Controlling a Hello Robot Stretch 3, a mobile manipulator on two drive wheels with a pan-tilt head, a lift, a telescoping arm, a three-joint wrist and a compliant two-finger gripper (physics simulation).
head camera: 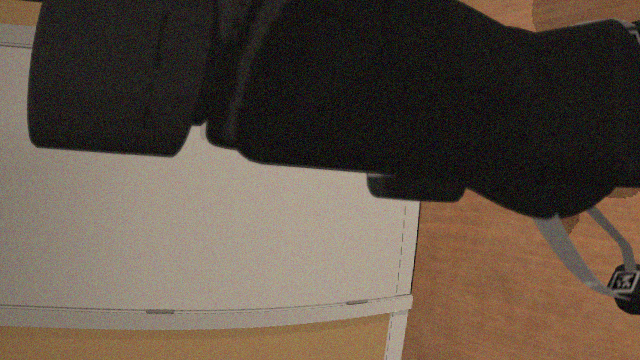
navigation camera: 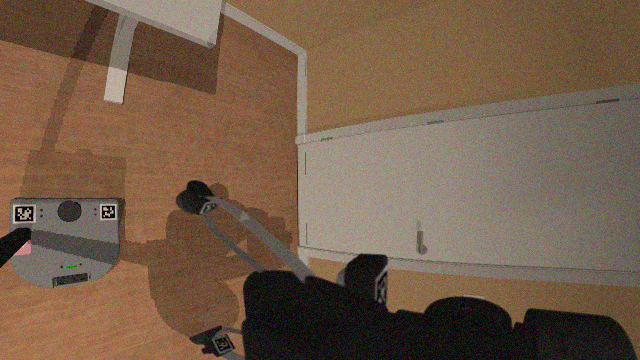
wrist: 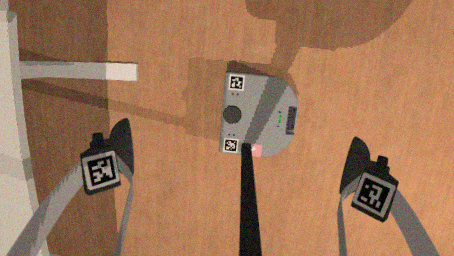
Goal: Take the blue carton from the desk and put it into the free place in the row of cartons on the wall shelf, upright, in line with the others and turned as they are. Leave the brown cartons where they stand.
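Where they show: gripper, between the fingertips: [navigation camera: 192,267]; robot's base, origin of its link: [navigation camera: 70,210].
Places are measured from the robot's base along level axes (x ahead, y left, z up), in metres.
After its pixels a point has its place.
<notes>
My gripper [navigation camera: 202,270] {x -0.022, y -0.129, z 0.970 m} [wrist: 238,148] {x -0.022, y -0.129, z 0.970 m} is open, with its two fingers wide apart and no object between them. It hangs above the wood floor, to the side of the robot's base in the navigation view. In the head view one fingertip shows at the right edge, and the dark wrist covers the upper part. Part of the white desk [navigation camera: 165,17] {x 0.460, y -0.135, z 0.721 m} [wrist: 10,120] shows at the top left of the navigation view and along the left edge of the wrist view. The blue carton, the brown cartons and the wall shelf do not show in these views.
A white door [head camera: 250,240] {x 0.213, y -1.387, z 0.716 m} [navigation camera: 475,190] {x 0.067, y -1.389, z 1.213 m} with a handle [navigation camera: 420,241] {x -0.199, y -1.340, z 0.922 m} is set in the tan wall [head camera: 200,345] {x 0.583, y -1.405, z 0.881 m} [navigation camera: 450,50] {x 0.881, y -1.403, z 1.168 m}, close to the wrist. The robot's grey base [navigation camera: 70,245] {x -0.116, y 0.000, z 0.159 m} [wrist: 280,140] stands on the floor. A white desk foot [navigation camera: 116,82] [wrist: 121,71] sticks out under the desk.
</notes>
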